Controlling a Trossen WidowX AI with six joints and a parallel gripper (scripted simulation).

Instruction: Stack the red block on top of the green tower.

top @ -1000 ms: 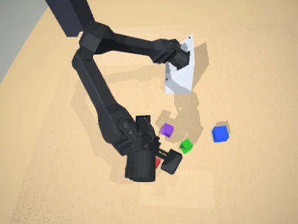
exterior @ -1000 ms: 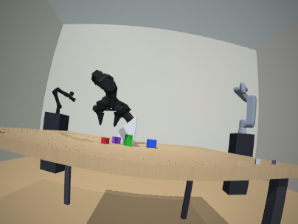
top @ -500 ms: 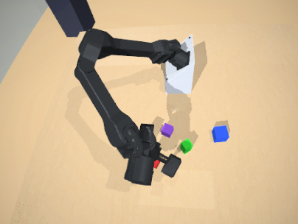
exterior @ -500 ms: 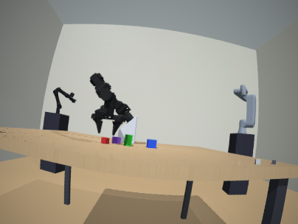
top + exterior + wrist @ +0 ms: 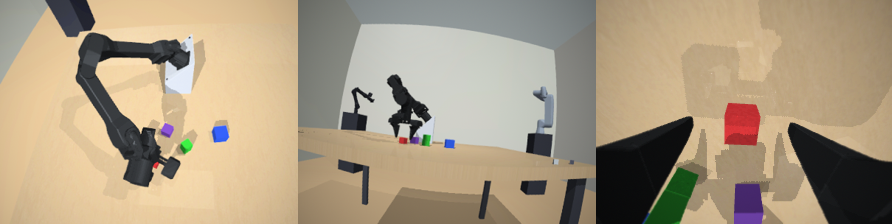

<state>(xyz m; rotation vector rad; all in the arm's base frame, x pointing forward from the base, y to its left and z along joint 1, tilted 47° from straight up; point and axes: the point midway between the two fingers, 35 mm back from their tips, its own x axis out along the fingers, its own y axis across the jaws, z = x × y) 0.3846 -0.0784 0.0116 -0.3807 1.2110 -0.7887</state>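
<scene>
Right now the red block is 1 cm below my gripper tip. The rest, counted from my gripper tip: purple block: 14 cm behind, 3 cm to the left, 1 cm below; then blue block: 23 cm to the left, 15 cm behind.
</scene>
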